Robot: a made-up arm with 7 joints.
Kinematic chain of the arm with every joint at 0, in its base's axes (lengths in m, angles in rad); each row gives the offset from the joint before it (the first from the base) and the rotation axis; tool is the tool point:
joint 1: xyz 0 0 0.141 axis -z
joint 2: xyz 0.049 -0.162 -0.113 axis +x
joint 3: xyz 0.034 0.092 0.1 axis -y
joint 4: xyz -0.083 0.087 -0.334 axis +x
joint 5: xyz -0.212 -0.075 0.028 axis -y
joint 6: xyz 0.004 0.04 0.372 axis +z
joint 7: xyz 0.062 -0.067 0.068 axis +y
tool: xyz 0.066 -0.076 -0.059
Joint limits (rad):
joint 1: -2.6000..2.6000
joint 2: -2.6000..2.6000
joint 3: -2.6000..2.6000
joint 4: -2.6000..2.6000
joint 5: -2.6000..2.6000
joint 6: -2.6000..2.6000
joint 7: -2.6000..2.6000
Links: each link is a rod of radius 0.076 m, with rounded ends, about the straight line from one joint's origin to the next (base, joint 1, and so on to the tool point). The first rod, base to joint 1, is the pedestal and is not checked.
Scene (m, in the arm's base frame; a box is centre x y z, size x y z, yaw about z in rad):
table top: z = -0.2
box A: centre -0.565 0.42 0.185 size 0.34 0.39 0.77 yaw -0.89
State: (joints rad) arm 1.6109 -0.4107 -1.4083 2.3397 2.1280 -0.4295 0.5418
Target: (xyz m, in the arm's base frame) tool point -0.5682 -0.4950 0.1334
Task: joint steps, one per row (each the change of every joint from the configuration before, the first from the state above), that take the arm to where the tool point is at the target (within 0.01 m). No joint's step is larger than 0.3 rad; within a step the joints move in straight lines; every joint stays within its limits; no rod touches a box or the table.
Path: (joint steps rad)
1: -0.1630 0.0487 -0.1182 -0.2611 0.0101 -0.0248 -0.0364
2: -0.1630 0.0487 -0.1183 -0.2611 0.0102 -0.0249 -0.0364
3: -0.1629 0.0487 -0.1182 -0.2611 0.0101 -0.0248 -0.0363
4: -0.1630 0.0487 -0.1182 -0.2611 0.0102 -0.0249 -0.0364
5: -0.1630 0.0487 -0.1183 -0.2611 0.0101 -0.0248 -0.0364
6: -0.1630 0.0487 -0.1182 -0.2611 0.0102 -0.0249 -0.0364
7: -0.2130 0.0008 0.2697 0.1983 -0.2096 0.1176 0.0020
8: -0.2130 0.0008 0.2697 0.1983 -0.2097 0.1176 0.0019
9: -0.2131 0.0008 0.2697 0.1983 -0.2096 0.1176 0.0020
10: -0.2130 0.0008 0.2697 0.1983 -0.2096 0.1176 0.0019
11: -0.2130 0.0008 0.2697 0.1983 -0.2097 0.1176 0.0019

